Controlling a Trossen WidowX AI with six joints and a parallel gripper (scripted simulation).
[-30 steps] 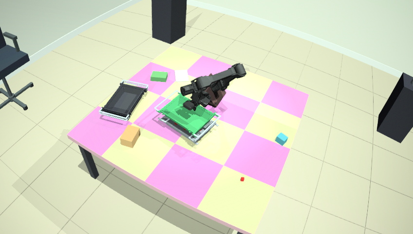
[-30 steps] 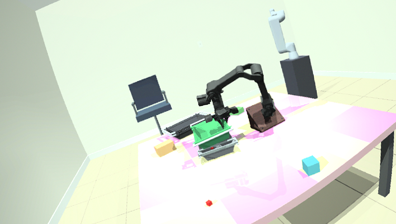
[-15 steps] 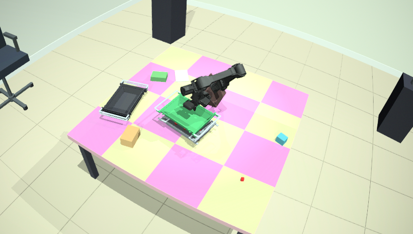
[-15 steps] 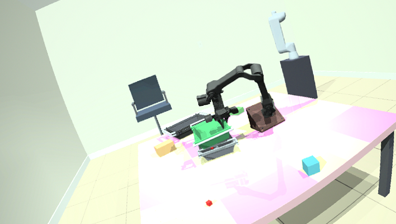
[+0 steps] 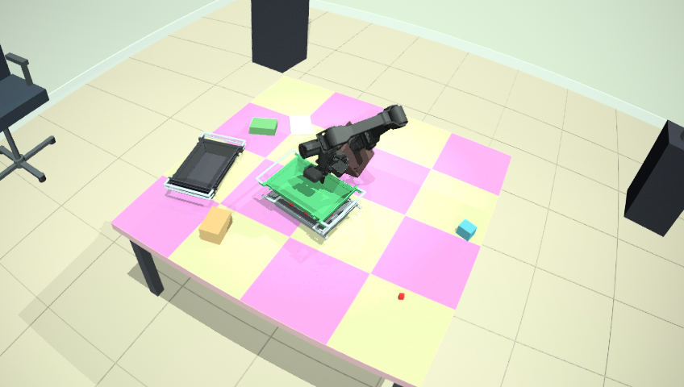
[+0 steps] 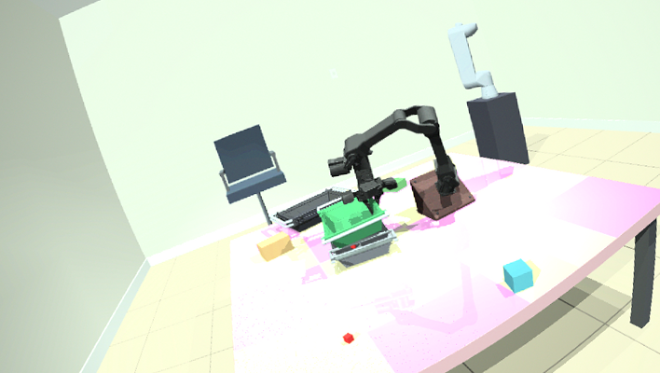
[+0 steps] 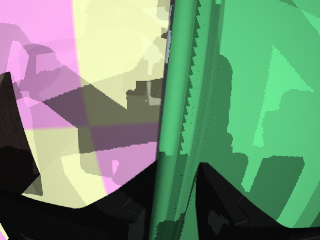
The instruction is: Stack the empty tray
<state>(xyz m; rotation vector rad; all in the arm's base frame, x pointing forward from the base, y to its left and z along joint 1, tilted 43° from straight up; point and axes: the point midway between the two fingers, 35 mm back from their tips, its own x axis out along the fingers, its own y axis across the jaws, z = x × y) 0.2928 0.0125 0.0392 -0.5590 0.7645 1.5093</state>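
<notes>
The green tray is 8 cm ahead of my gripper tip, 1 cm to the right of it and 2 cm above it. The rest, counted from my gripper tip: orange block (38 cm ahead, 22 cm to the right, 6 cm below); then green block (21 cm behind, 48 cm to the right, 7 cm below); then white card (35 cm behind, 36 cm to the right, 9 cm below).
</notes>
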